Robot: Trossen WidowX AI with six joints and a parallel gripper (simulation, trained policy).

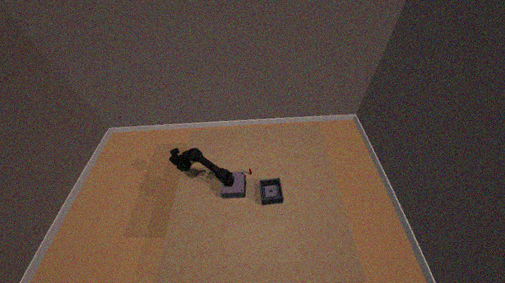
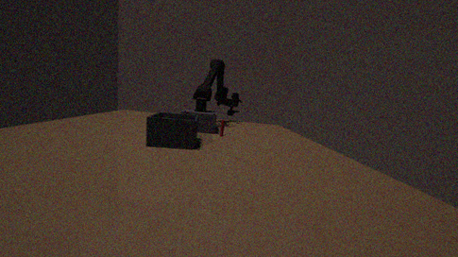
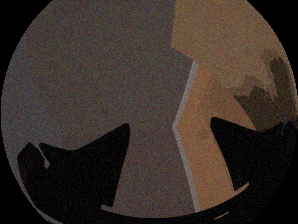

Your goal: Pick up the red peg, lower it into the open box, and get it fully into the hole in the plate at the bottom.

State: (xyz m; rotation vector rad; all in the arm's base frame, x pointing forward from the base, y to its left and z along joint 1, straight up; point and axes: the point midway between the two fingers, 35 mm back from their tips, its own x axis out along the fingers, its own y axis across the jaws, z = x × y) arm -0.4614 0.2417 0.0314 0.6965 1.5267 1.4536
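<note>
My gripper tip is now 63 cm short of the red peg, 14 cm to the left of it and 8 cm above it. Round my gripper tip: dark box: 80 cm ahead, 32 cm to the right, 9 cm below; grey plate: 80 cm ahead, 32 cm to the right, 7 cm below.
</note>
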